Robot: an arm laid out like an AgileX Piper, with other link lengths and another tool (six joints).
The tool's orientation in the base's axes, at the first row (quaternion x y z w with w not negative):
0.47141, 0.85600, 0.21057, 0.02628
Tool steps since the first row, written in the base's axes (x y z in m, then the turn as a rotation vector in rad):
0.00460, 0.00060, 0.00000, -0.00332, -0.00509, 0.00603
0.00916, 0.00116, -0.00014, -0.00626, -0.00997, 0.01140
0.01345, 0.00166, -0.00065, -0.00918, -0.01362, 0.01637
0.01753, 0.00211, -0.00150, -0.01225, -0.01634, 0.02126
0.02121, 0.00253, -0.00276, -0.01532, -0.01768, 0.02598
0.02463, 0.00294, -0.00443, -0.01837, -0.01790, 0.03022
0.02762, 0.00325, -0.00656, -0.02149, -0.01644, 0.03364
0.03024, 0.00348, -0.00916, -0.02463, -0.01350, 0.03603
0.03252, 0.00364, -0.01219, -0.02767, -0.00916, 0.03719
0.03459, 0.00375, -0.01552, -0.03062, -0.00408, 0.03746
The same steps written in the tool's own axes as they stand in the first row. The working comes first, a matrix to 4 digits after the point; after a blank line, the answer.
The tool's axes in the first row as the columns of a matrix, in the base's axes (used below as rounded here):
-0.5542, 0.7960, 0.2435
0.8181, 0.4669, 0.3357
0.1535, 0.3853, -0.9099

-0.00206, 0.00394, 0.00132, -0.00140, -0.00270, -0.00800
-0.00415, 0.00778, 0.00275, -0.00294, -0.00525, -0.01524
-0.00620, 0.01123, 0.00442, -0.00354, -0.00736, -0.02170
-0.00822, 0.01436, 0.00634, -0.00332, -0.00919, -0.02781
-0.01011, 0.01700, 0.00853, -0.00199, -0.01044, -0.03330
-0.01192, 0.01927, 0.01102, 0.00018, -0.01134, -0.03798
-0.01366, 0.02098, 0.01379, 0.00362, -0.01182, -0.04136
-0.01532, 0.02217, 0.01687, 0.00814, -0.01203, -0.04331
-0.01692, 0.02289, 0.02023, 0.01355, -0.01197, -0.04365
-0.01848, 0.02330, 0.02380, 0.01938, -0.01185, -0.04291

